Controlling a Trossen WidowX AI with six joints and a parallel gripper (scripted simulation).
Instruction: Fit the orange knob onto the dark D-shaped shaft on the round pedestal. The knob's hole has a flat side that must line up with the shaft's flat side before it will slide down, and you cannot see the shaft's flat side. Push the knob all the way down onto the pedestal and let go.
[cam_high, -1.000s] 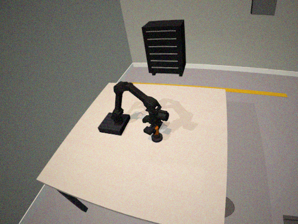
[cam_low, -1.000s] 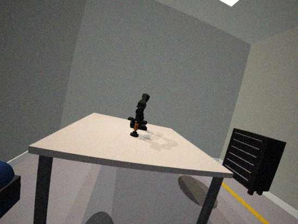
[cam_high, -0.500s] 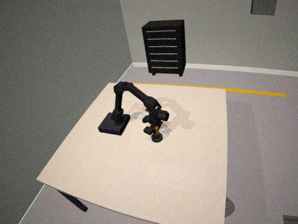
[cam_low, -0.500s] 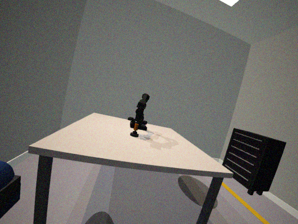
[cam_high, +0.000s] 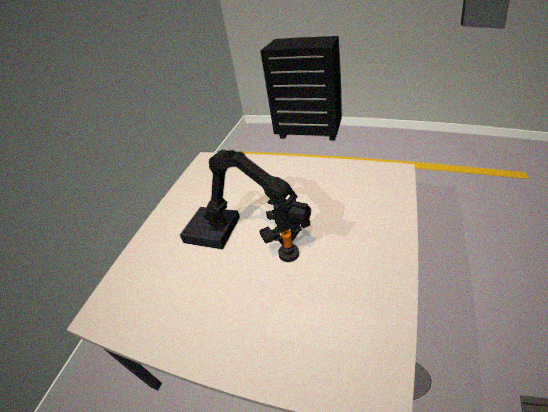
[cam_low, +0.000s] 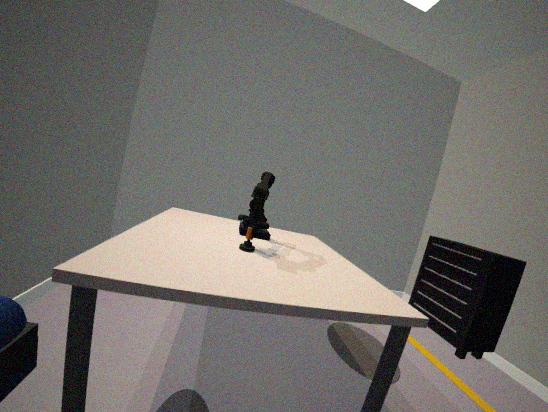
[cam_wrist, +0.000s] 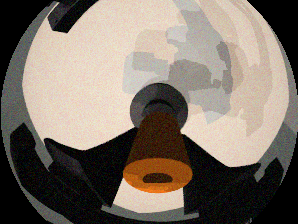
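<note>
The orange knob is 20 mm above my gripper tip. The rest, counted from my gripper tip: round pedestal (40 mm below).
</note>
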